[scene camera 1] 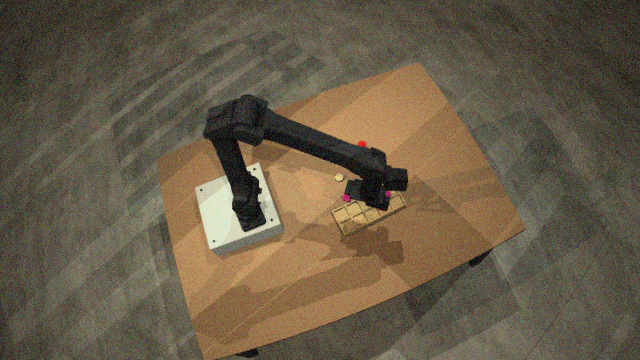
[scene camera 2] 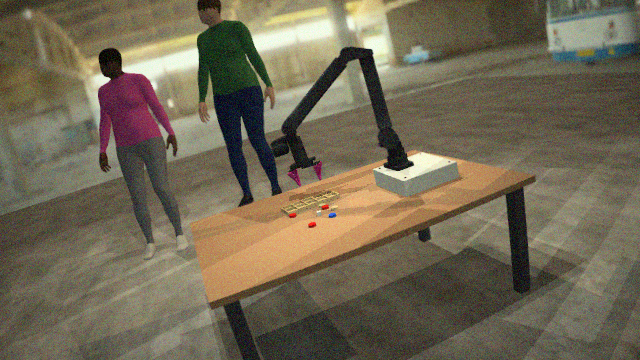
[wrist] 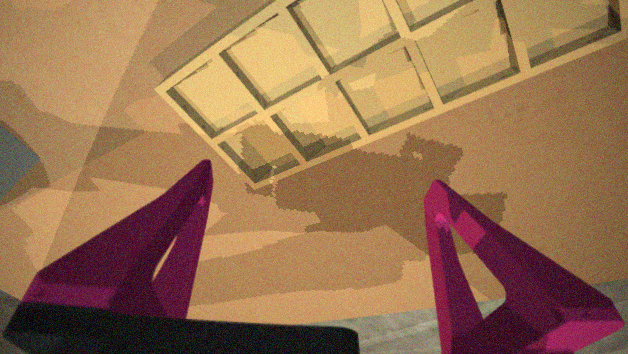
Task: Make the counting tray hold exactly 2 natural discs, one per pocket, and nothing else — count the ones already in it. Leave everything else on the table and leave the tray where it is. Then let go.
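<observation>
The counting tray point(scene camera 1: 337, 223) point(scene camera 2: 287, 212) point(wrist: 437, 103) is a tan grid of pockets lying on the table; I see no disc in the pockets that show in the wrist view, where its far part is cut off. One natural disc point(scene camera 1: 339, 177) point(scene camera 2: 334, 207) lies on the table beside the tray. Any other natural disc is hidden by the arm in scene camera 1, or too small to tell in scene camera 2. My gripper point(scene camera 1: 367, 196) point(scene camera 2: 309, 182) point(wrist: 324, 180), with magenta fingers, is open and empty. It hangs above the tray area, clear of the tray and discs.
Red discs point(scene camera 2: 325, 206) point(scene camera 2: 292, 215) point(scene camera 2: 312, 225) lie near the tray, one red disc point(scene camera 1: 361, 144) showing past the arm. A blue disc point(scene camera 2: 332, 215) and a small white cube point(scene camera 2: 318, 213) lie among them. The arm's pale base box point(scene camera 1: 215, 220) point(scene camera 2: 415, 182) stands at one side.
</observation>
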